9 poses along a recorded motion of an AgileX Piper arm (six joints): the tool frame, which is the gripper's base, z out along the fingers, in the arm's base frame.
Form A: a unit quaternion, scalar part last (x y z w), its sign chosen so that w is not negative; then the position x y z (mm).
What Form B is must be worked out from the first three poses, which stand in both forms.
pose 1, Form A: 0.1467 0.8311 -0.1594 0.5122 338.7 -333.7 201.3
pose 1, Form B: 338.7 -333.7 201.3 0.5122 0.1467 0.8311 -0.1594
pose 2, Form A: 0.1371 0.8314 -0.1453 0.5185 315.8 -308.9 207.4
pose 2, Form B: 315.8 -308.9 207.4 0.5185 0.1371 0.8314 -0.1453
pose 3, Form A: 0.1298 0.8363 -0.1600 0.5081 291.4 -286.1 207.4
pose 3, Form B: 291.4 -286.1 207.4 0.5081 0.1298 0.8363 -0.1600
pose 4, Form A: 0.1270 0.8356 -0.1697 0.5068 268.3 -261.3 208.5
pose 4, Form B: 268.3 -261.3 208.5 0.5068 0.1270 0.8356 -0.1697
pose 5, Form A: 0.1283 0.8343 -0.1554 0.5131 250.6 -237.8 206.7
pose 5, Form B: 250.6 -237.8 206.7 0.5131 0.1283 0.8343 -0.1554
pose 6, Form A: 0.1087 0.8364 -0.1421 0.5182 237.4 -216.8 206.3
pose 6, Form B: 237.4 -216.8 206.3 0.5182 0.1087 0.8364 -0.1421
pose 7, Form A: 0.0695 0.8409 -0.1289 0.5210 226.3 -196.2 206.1
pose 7, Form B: 226.3 -196.2 206.1 0.5210 0.0695 0.8409 -0.1289
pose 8, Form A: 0.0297 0.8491 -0.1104 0.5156 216.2 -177.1 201.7
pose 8, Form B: 216.2 -177.1 201.7 0.5156 0.0297 0.8491 -0.1104
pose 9, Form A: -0.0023 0.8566 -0.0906 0.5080 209.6 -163.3 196.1
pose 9, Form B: 209.6 -163.3 196.1 0.5080 -0.0023 0.8566 -0.0906
